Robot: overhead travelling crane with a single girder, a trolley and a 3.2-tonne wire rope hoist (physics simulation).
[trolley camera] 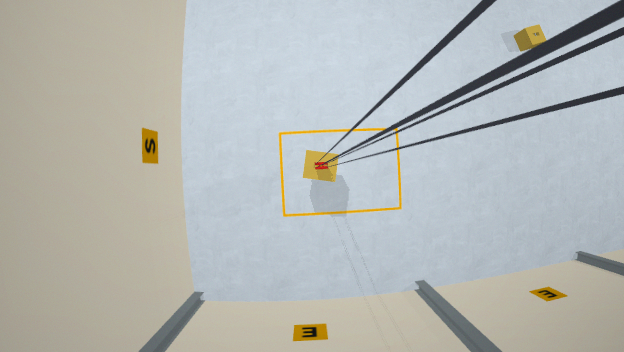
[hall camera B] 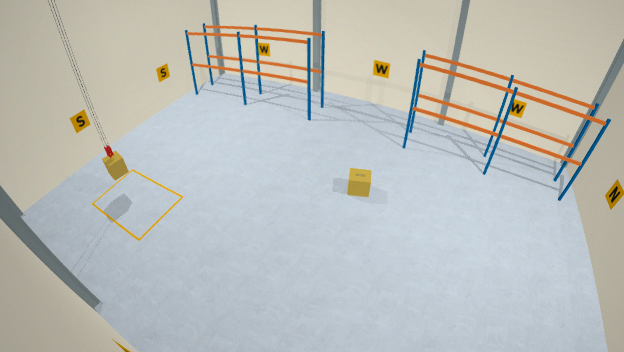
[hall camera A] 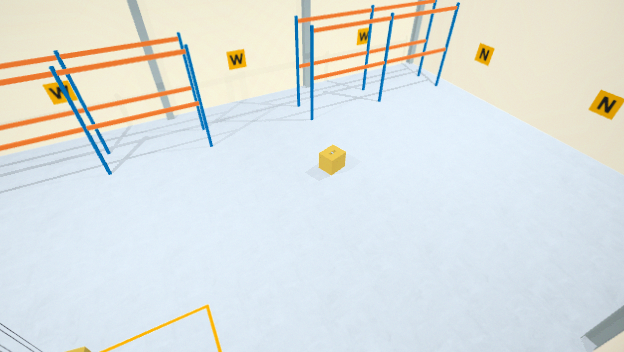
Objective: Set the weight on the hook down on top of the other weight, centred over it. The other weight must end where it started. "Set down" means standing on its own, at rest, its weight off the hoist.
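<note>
The hook (hall camera B: 108,151) (trolley camera: 321,165) is a small red block at the end of the ropes. It is shut on a yellow weight (hall camera B: 116,166) (trolley camera: 311,171) (hall camera A: 80,350), which hangs in the air clear of the floor, its shadow apart from it on the floor. In hall camera A a bit of its top shows at the bottom left edge; the hook does not show there. The other weight (hall camera A: 332,160) (hall camera B: 359,183) (trolley camera: 529,38), a yellow block with a small fitting on top, stands upright on the floor, well apart from the hanging one.
A yellow outlined rectangle (hall camera A: 155,329) (hall camera B: 160,218) (trolley camera: 342,212) is marked on the floor near the hanging weight. Two blue and orange racks (hall camera A: 312,75) (hall camera B: 309,80) stand along the W wall. Grey columns (hall camera B: 50,255) (trolley camera: 450,310) stand at the walls.
</note>
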